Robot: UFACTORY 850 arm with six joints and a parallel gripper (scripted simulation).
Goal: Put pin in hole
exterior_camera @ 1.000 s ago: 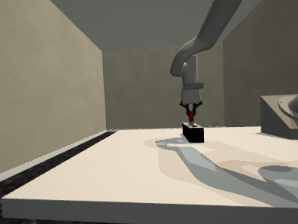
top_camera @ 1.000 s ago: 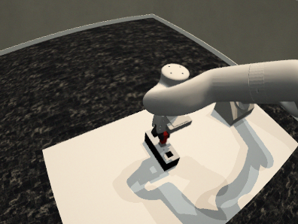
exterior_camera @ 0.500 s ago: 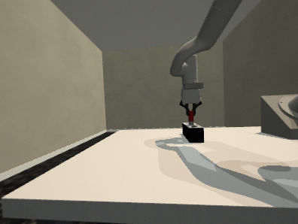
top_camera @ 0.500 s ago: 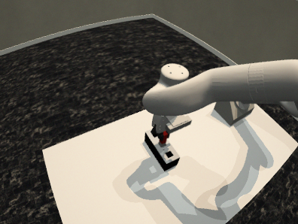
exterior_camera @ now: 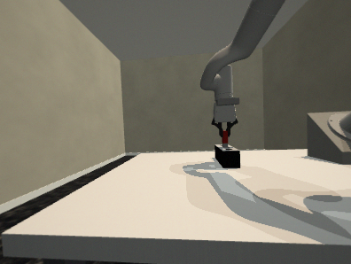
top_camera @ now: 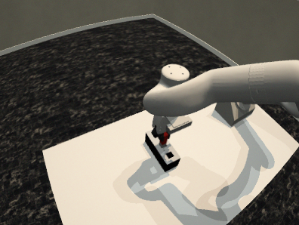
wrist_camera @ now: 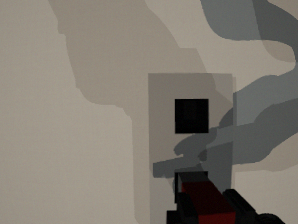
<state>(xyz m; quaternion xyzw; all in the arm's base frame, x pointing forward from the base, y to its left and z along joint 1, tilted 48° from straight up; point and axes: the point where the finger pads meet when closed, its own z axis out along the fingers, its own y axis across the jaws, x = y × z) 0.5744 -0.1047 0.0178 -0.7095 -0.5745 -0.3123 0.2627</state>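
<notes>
My hand is 10 mm above the pin. From my hand the other things lie so: black block 110 mm below.
</notes>
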